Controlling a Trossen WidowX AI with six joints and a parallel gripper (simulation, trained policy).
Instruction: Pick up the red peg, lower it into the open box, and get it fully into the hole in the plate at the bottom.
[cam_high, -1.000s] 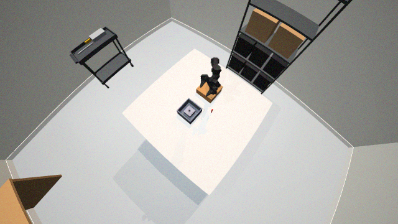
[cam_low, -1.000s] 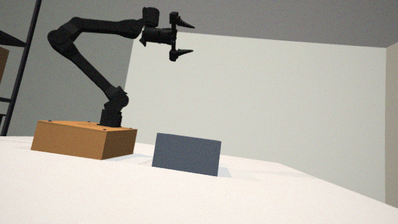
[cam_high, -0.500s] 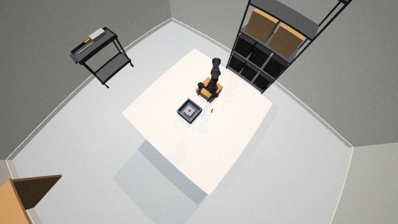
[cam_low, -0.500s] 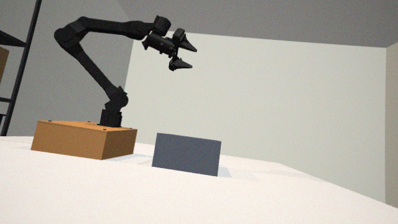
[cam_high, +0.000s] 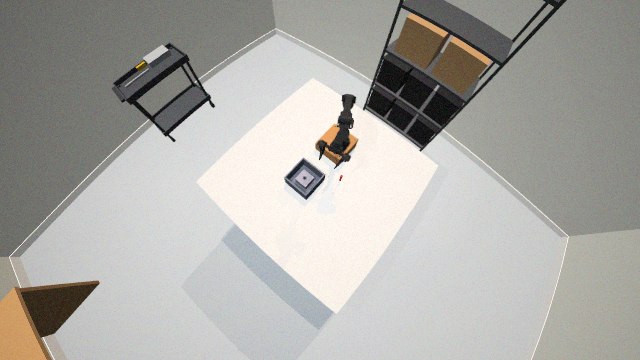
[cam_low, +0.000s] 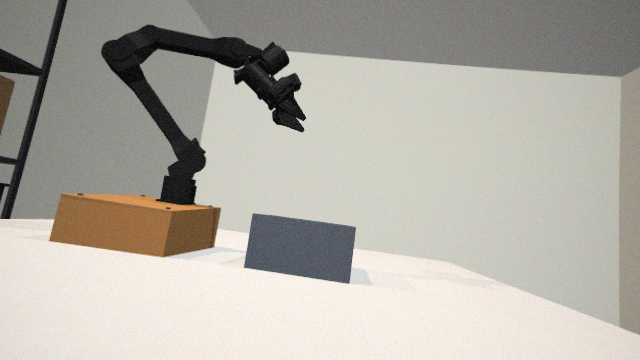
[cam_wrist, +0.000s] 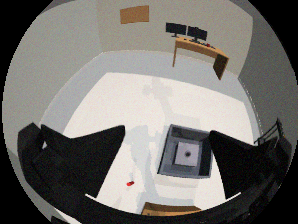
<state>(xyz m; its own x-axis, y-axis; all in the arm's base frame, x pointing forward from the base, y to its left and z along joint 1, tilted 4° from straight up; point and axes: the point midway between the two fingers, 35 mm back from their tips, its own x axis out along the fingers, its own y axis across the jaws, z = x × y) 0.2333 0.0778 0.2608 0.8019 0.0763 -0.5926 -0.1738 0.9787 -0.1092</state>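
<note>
The red peg is 300 mm below my gripper tip, 100 mm behind it and 70 mm to the left of it. The rest, counted from my gripper tip: light grey plate 290 mm below, 110 mm to the right, 60 mm ahead; then dark grey box 310 mm below, 110 mm to the right, 60 mm ahead.
</note>
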